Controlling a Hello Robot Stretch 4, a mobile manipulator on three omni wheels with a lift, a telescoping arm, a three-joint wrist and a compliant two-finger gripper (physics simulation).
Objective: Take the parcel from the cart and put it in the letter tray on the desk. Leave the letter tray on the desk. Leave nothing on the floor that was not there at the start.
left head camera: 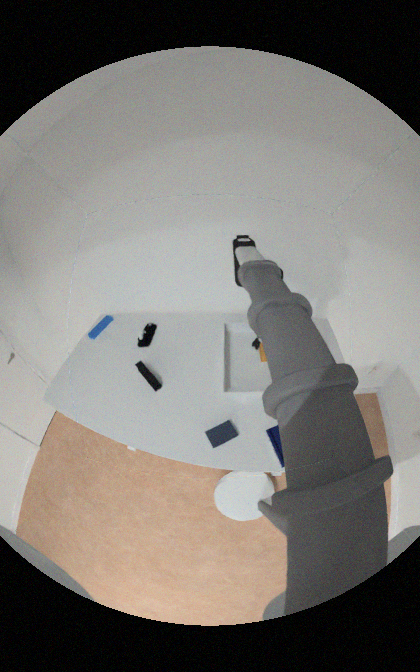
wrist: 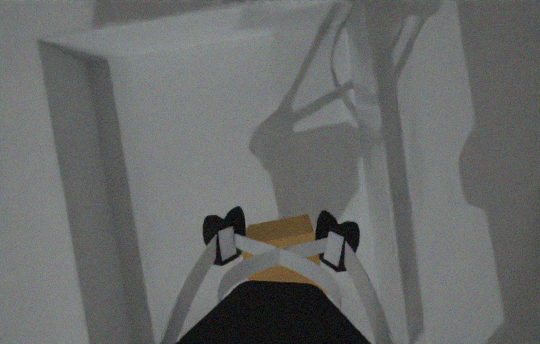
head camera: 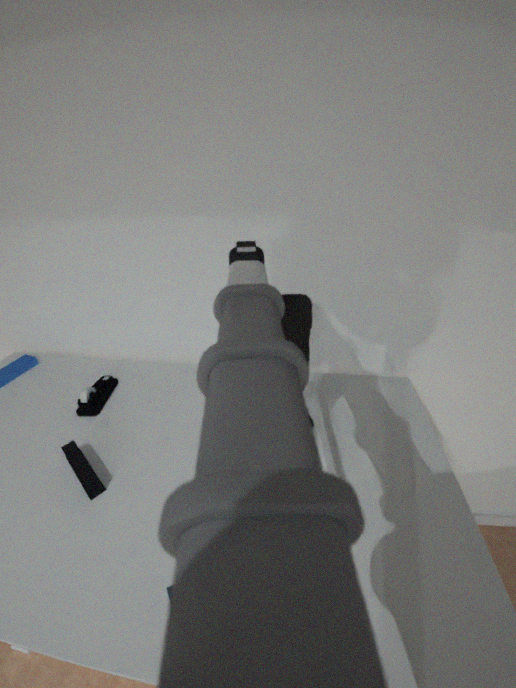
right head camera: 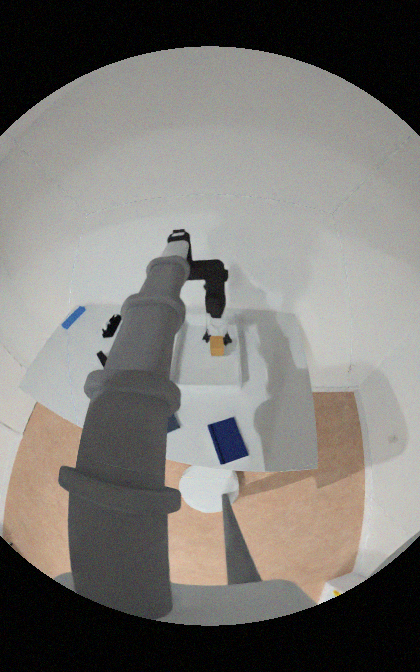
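Note:
The parcel is a small orange-brown box. My gripper is shut on it, with one dark fingertip on each side. The parcel is over the inside of the letter tray, a shallow white open box on the white desk. In the wrist view its shadow falls on the tray floor apart from it, towards the right wall, so it is held above the floor. The arm hides the gripper in the head view and partly in the left head view.
On the desk lie a blue bar, a black dispenser-like item, a black block, a slate booklet and a navy book. A white round-topped object stands before the desk.

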